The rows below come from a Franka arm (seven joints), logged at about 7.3 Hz.
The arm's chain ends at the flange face. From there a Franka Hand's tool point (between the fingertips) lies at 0.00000 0.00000 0.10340 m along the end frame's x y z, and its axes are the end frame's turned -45 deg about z.
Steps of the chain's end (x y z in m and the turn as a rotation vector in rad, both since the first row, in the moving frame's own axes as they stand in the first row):
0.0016, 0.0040, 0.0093, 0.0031, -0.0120, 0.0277
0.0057, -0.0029, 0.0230, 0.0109, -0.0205, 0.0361
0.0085, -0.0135, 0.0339, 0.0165, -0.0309, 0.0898
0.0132, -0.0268, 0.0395, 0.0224, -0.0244, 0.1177
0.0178, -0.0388, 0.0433, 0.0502, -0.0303, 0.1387
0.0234, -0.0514, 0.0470, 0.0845, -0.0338, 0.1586
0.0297, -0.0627, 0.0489, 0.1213, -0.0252, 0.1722
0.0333, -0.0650, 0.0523, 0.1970, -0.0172, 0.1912
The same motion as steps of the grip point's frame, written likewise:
-0.0023, 0.0028, 0.0093, 0.0107, -0.0063, 0.0277
0.0054, -0.0003, 0.0230, 0.0222, -0.0068, 0.0361
0.0147, -0.0070, 0.0338, 0.0335, -0.0102, 0.0898
0.0283, -0.0130, 0.0394, 0.0331, -0.0014, 0.1177
0.0419, -0.0206, 0.0431, 0.0569, 0.0141, 0.1387
0.0573, -0.0281, 0.0466, 0.0837, 0.0359, 0.1586
0.0732, -0.0334, 0.0481, 0.1036, 0.0680, 0.1722
0.0840, -0.0366, 0.0503, 0.1515, 0.1271, 0.1912

